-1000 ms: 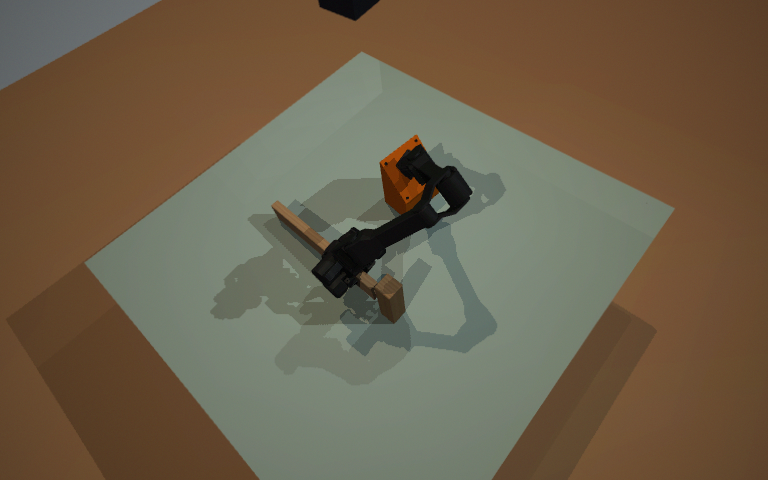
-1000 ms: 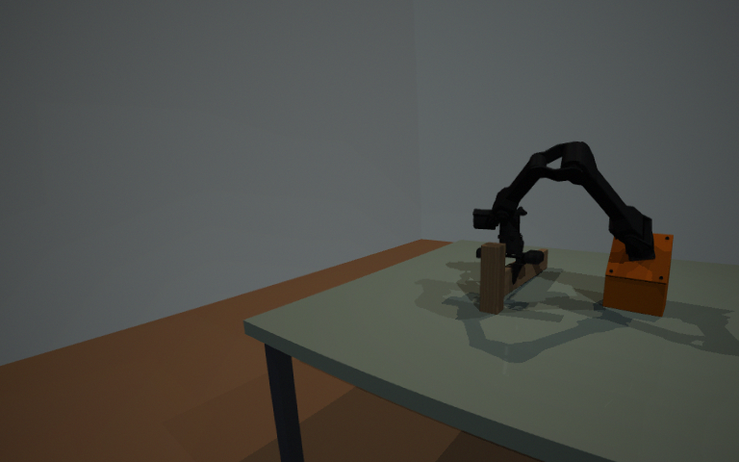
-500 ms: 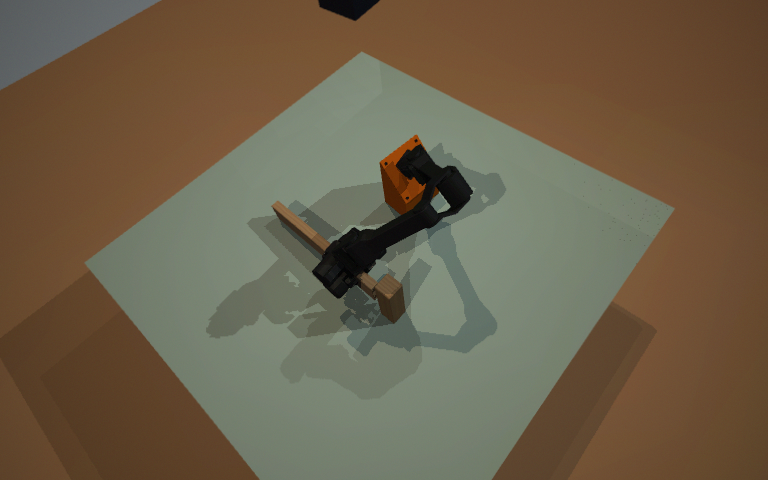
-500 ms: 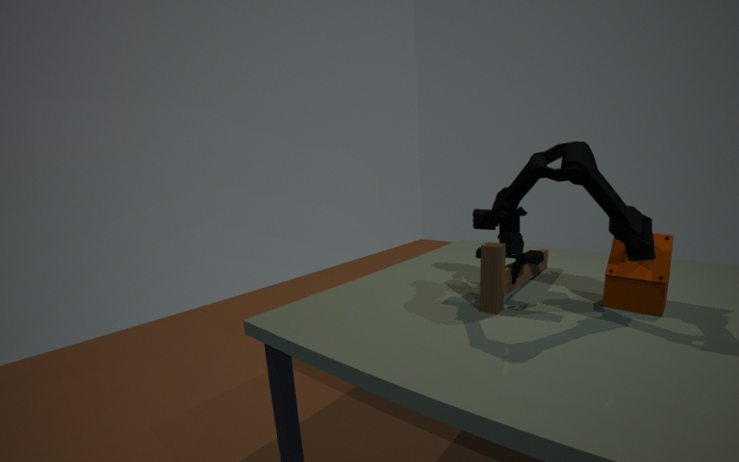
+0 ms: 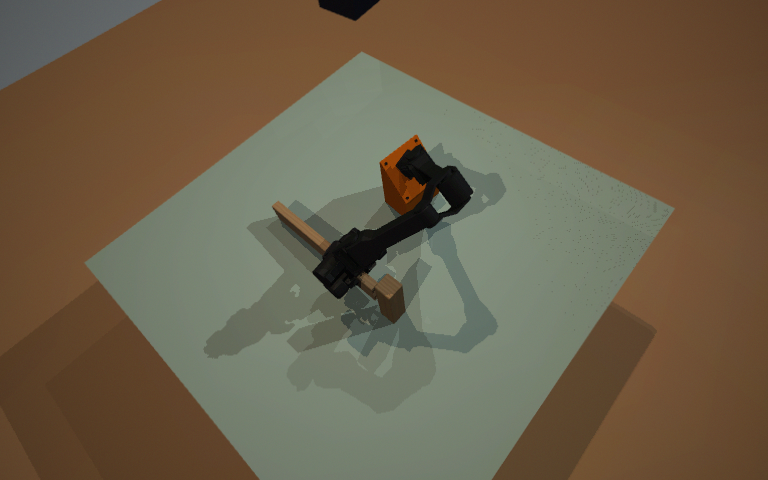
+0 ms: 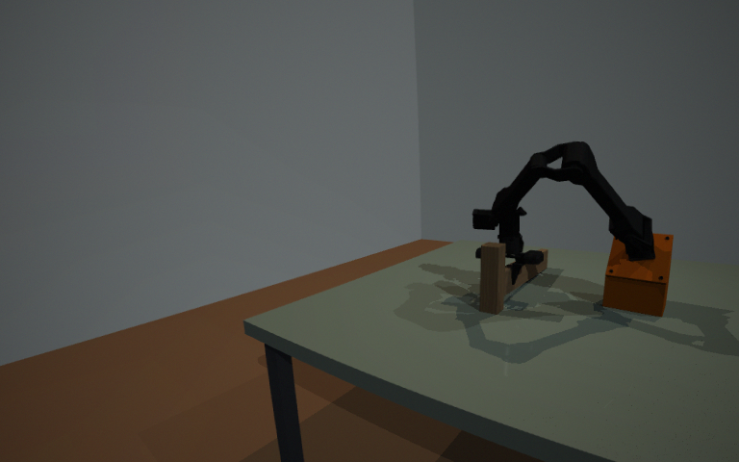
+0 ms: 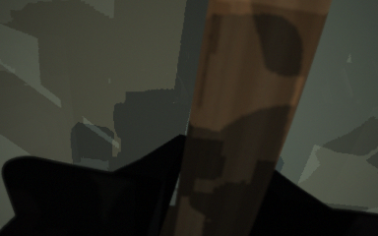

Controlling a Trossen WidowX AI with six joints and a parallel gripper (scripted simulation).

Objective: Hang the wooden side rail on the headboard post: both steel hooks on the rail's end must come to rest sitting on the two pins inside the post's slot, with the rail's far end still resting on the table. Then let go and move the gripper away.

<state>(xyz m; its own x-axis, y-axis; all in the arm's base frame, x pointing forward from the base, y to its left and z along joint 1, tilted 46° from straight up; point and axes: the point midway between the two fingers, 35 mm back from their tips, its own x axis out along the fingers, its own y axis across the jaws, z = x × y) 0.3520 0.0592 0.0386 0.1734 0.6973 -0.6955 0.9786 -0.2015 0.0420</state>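
Right now the headboard post is 120 mm to the left of my gripper tip, 40 mm above it and 10 mm ahead of it.
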